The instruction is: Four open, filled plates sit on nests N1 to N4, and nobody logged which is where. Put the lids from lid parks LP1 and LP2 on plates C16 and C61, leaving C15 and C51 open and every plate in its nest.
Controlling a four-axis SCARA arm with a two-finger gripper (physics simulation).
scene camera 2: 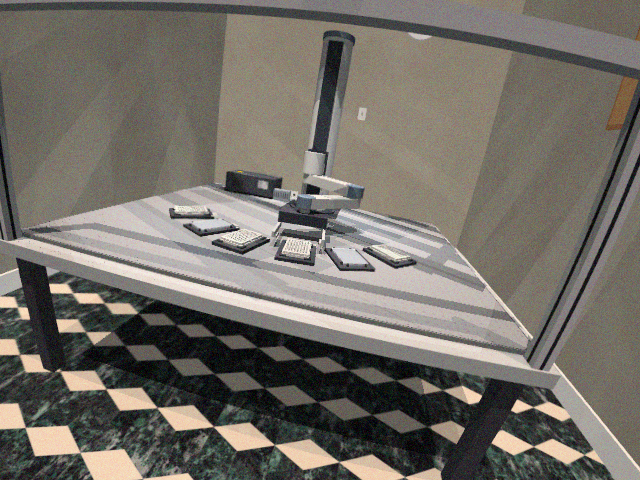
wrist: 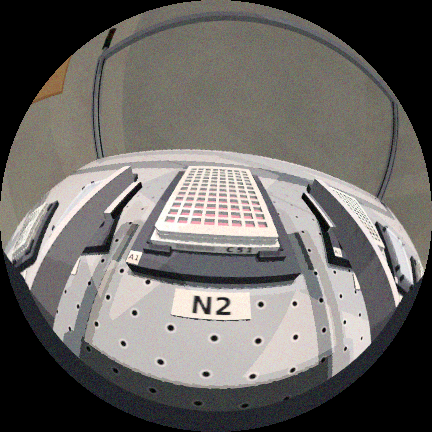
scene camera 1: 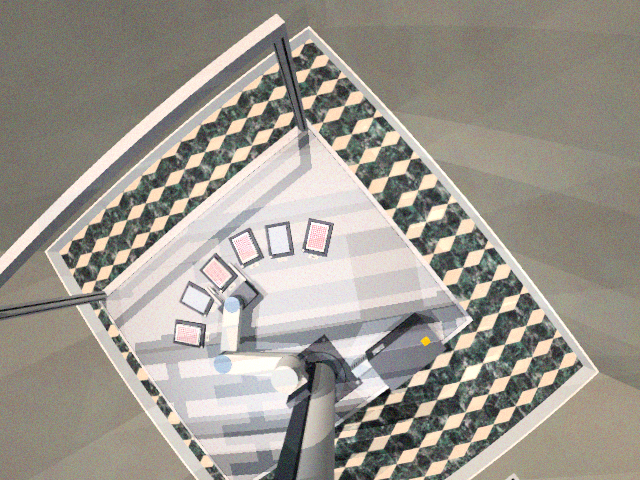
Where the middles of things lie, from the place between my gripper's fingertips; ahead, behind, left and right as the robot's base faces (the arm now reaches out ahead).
Right now the lid park LP2 (wrist: pixel 100 241) is 1 cm behind my hand, 18 cm to the left of it and 4 cm below it. From my hand the other things lie so: black box (scene camera 1: pixel 403 355) 81 cm behind, 47 cm to the right, 1 cm above.
